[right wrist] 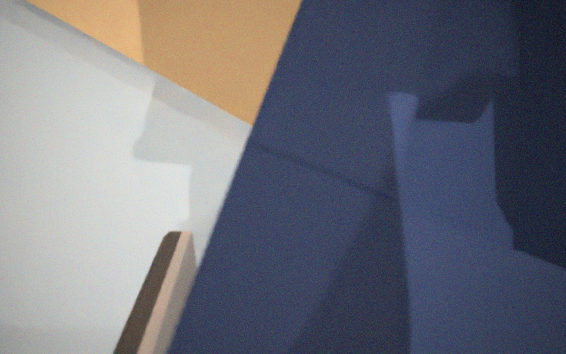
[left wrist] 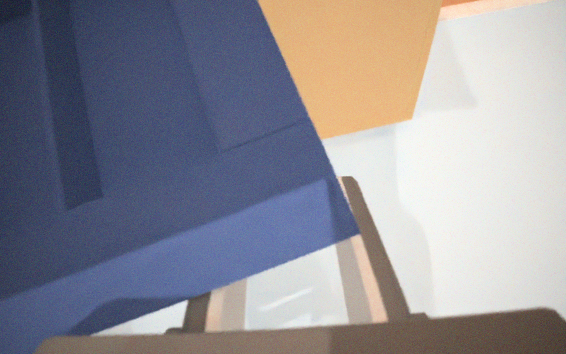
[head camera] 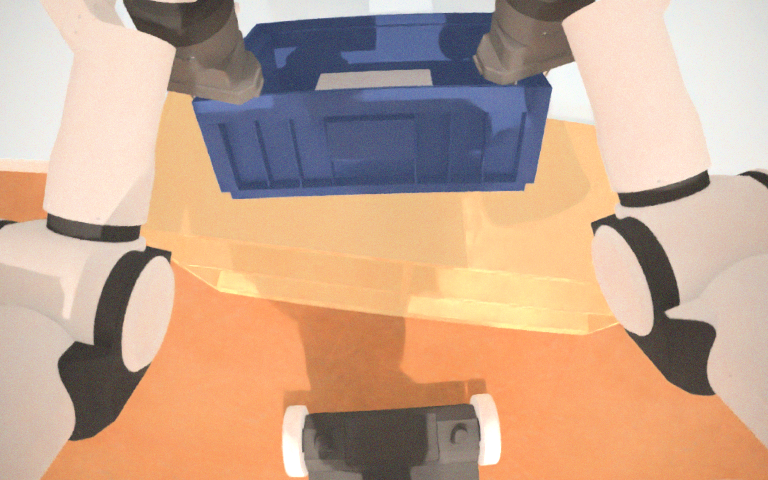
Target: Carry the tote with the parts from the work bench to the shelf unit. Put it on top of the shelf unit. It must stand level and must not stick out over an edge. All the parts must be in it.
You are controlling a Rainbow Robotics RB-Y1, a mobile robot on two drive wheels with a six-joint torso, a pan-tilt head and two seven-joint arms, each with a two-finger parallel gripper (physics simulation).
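Frame: origin at the robot's base, x left, y back, z up, level; centimetres.
Where they show: left gripper, between the fingertips: (left wrist: 288,198) (head camera: 217,101); right gripper, between the fingertips: (head camera: 523,79); robot's base, origin of its link: (head camera: 390,433).
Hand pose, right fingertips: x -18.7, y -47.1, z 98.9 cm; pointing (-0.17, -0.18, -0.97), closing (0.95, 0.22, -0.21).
Observation:
Things, the pixels of their centre, and the offset from my right fingertips. Level surfaces: height alone.
- blue tote, middle of its body: (right wrist: 495,266) (left wrist: 42,248) (head camera: 375,94) dx +18.1, dy -5.5, dz -9.0 cm
- light wood-coloured top, height of its surface: dz -37.8 cm
- flat beige part, middle of its body: (head camera: 374,90) dx +18.1, dy -12.1, dz -16.5 cm
- Orange floor, height of its surface: dz -98.8 cm
The blue tote (head camera: 368,141) (left wrist: 165,150) (right wrist: 300,225) is at the top middle in the head view, roughly level, over a light wood-coloured top (head camera: 339,226) (left wrist: 360,60) (right wrist: 210,50). Whether they touch is not clear. A flat beige part (head camera: 373,79) shows inside the tote; its front wall hides much of the inside. My left gripper (head camera: 244,84) (left wrist: 288,198) is shut on the tote's rim at the left end. My right gripper (head camera: 497,67) is shut on the rim at the right end; one of its fingers shows beside the tote in the right wrist view.
The wood-coloured top's front edge runs slantwise, nearer to my base (head camera: 390,435) at the right, with paler panels below it. Orange floor (head camera: 226,367) lies between it and my base. A pale wall or floor area (left wrist: 490,175) (right wrist: 75,175) shows past the top.

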